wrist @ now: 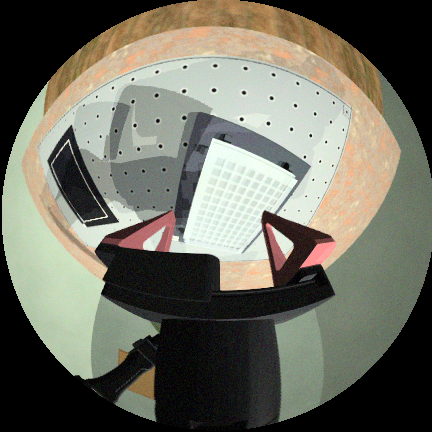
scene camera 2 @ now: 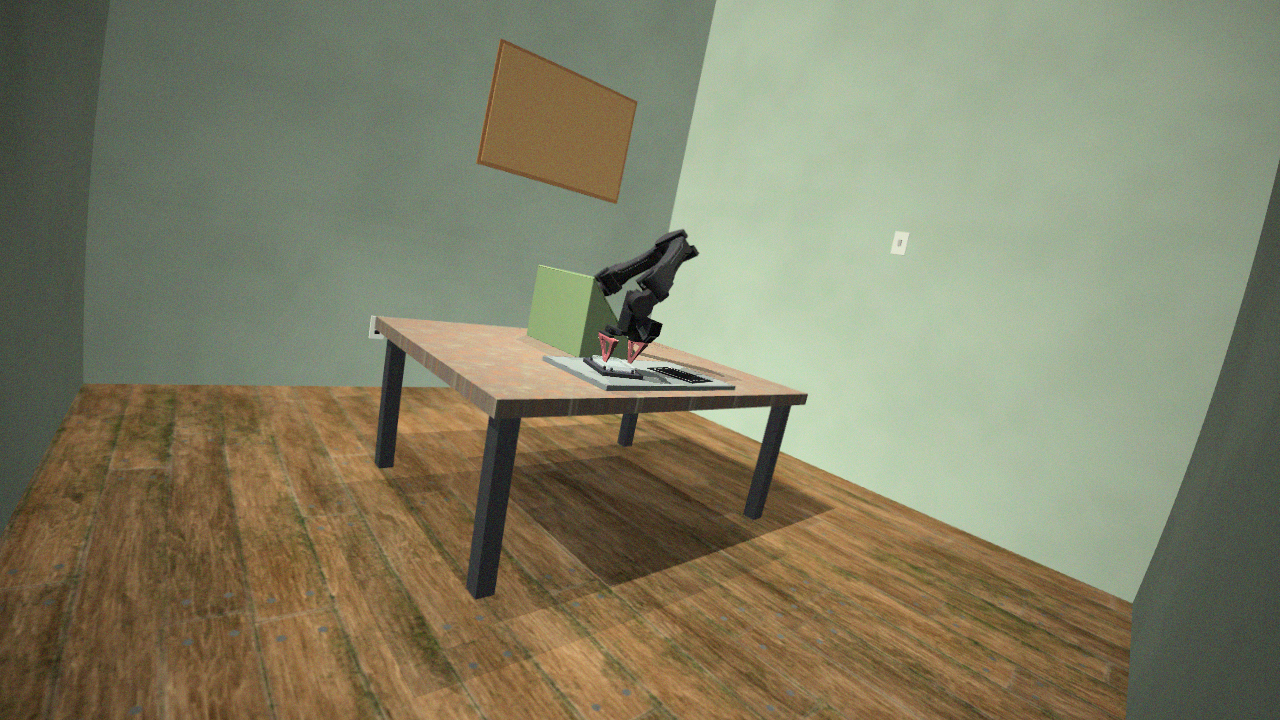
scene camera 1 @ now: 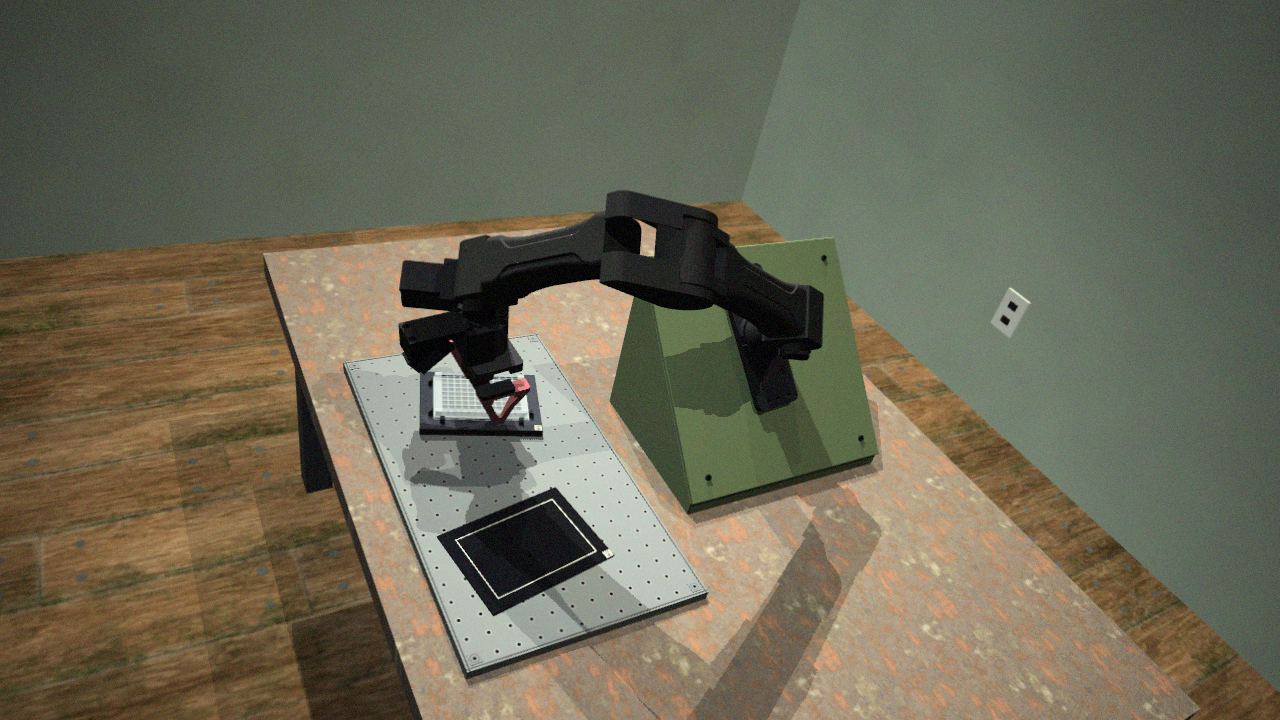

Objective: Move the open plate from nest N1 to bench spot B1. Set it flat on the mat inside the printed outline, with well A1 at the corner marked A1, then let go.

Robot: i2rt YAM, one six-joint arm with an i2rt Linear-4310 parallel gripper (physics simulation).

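Pixels of known places: gripper, fingertip midpoint: (wrist: 217, 214) (scene camera 2: 617, 362) (scene camera 1: 484, 400); arm's base at its link origin: (scene camera 2: 584, 301) (scene camera 1: 756, 337).
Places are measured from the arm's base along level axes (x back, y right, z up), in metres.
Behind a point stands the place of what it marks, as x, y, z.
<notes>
The white open plate (scene camera 1: 454, 394) {-0.374, 0.151, -0.127} (wrist: 235, 200) {-0.357, 0.146, -0.128} lies in the dark nest N1 (scene camera 1: 478, 430) {-0.364, 0.089, -0.142} (wrist: 212, 125) {-0.423, 0.127, -0.140} at the far part of the pegboard. My gripper (wrist: 217, 214) {-0.339, 0.129, -0.128} (scene camera 2: 622, 360) {-0.339, 0.129, -0.128} is open, its two red fingers wide apart, one on each side of the plate's near part in the wrist view. The fingertips are close above the plate and hold nothing. In scene camera 1 a finger and the gripper body cover part of the plate. The black mat (scene camera 1: 476, 582) {-0.462, -0.132, -0.150} (wrist: 80, 187) {-0.383, -0.080, -0.150} with the printed white outline of B1 lies nearer that camera, with a small white corner mark (scene camera 1: 607, 553) {-0.301, -0.153, -0.151}.
The grey pegboard (scene camera 1: 626, 537) {-0.265, -0.140, -0.152} (wrist: 230, 77) {-0.468, 0.142, -0.152} carries the nest and the mat. A green wedge-shaped stand (scene camera 1: 648, 402) {-0.151, 0.014, -0.089} (scene camera 2: 559, 308) {0.007, 0.096, -0.035} bears the arm's base beside the pegboard on the speckled table (scene camera 1: 895, 573) {0.047, -0.322, -0.165} (scene camera 2: 456, 358) {-0.190, 0.546, -0.165}. The arm spans from the stand over the pegboard.
</notes>
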